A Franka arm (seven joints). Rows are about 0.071 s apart.
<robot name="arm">
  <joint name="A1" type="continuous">
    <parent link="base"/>
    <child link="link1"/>
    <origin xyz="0 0 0.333" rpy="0 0 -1.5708"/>
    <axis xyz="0 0 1"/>
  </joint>
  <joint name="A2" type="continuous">
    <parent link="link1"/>
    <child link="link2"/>
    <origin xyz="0 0 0" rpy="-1.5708 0 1.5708"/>
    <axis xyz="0 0 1"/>
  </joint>
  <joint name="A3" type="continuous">
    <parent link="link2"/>
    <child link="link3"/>
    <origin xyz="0 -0.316 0" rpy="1.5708 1.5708 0"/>
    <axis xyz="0 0 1"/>
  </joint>
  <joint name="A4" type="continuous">
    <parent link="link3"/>
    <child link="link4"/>
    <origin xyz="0 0.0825 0" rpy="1.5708 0 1.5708"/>
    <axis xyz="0 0 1"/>
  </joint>
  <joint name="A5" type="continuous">
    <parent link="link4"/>
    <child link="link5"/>
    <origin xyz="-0.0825 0.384 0" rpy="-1.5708 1.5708 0"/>
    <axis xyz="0 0 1"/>
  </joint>
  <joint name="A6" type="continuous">
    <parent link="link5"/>
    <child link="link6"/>
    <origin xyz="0 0 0" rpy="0 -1.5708 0"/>
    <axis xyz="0 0 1"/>
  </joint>
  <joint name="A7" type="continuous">
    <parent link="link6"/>
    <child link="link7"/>
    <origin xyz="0 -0.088 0" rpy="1.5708 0 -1.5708"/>
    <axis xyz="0 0 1"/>
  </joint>
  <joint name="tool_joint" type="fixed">
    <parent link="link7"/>
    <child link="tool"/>
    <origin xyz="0 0 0.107"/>
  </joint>
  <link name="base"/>
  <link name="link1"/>
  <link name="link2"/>
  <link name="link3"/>
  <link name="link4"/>
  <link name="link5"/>
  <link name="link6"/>
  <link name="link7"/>
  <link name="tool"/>
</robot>
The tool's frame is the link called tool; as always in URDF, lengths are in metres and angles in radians. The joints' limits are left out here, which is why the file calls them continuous.
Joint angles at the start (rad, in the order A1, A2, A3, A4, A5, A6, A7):
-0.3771, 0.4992, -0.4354, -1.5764, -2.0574, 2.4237, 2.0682
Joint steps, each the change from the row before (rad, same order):
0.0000, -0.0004, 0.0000, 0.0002, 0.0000, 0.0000, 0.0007
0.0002, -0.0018, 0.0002, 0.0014, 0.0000, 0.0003, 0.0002
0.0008, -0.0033, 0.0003, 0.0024, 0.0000, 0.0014, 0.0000
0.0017, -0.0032, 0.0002, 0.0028, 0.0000, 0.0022, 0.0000
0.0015, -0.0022, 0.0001, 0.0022, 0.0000, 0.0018, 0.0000
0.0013, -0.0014, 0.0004, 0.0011, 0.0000, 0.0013, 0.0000
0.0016, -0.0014, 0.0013, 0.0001, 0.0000, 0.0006, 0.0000
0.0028, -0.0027, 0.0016, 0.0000, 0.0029, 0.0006, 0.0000
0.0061, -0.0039, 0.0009, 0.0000, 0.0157, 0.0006, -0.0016
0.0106, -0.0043, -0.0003, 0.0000, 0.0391, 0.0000, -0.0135
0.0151, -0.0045, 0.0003, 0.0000, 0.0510, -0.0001, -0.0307
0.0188, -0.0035, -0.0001, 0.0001, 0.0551, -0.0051, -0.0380
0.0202, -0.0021, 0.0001, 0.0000, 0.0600, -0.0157, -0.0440
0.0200, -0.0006, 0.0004, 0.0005, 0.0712, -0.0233, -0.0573
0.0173, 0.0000, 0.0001, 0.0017, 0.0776, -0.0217, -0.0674
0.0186, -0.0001, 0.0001, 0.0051, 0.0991, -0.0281, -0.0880
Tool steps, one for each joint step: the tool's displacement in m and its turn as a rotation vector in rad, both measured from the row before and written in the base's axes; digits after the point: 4 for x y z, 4 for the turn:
0.0000, 0.0000, 0.0004, -0.0002, -0.0012, 0.0001
0.0003, 0.0002, 0.0019, -0.0013, -0.0028, 0.0009
0.0008, 0.0007, 0.0033, -0.0017, -0.0046, 0.0025
0.0013, 0.0012, 0.0033, -0.0014, -0.0046, 0.0039
0.0011, 0.0010, 0.0024, -0.0010, -0.0033, 0.0033
0.0009, 0.0010, 0.0013, -0.0002, -0.0019, 0.0028
0.0012, 0.0015, 0.0008, 0.0004, -0.0015, 0.0032
0.0018, 0.0023, 0.0016, 0.0019, -0.0046, 0.0034
0.0029, 0.0039, 0.0024, 0.0086, -0.0128, 0.0007
0.0044, 0.0057, 0.0028, 0.0197, -0.0171, -0.0065
0.0066, 0.0085, 0.0029, 0.0245, -0.0081, -0.0065
0.0077, 0.0099, 0.0026, 0.0238, -0.0028, -0.0079
0.0076, 0.0098, 0.0022, 0.0217, 0.0013, -0.0159
0.0069, 0.0092, 0.0015, 0.0255, 0.0095, -0.0254
0.0056, 0.0078, 0.0012, 0.0321, 0.0174, -0.0275
0.0056, 0.0081, 0.0025, 0.0443, 0.0245, -0.0352

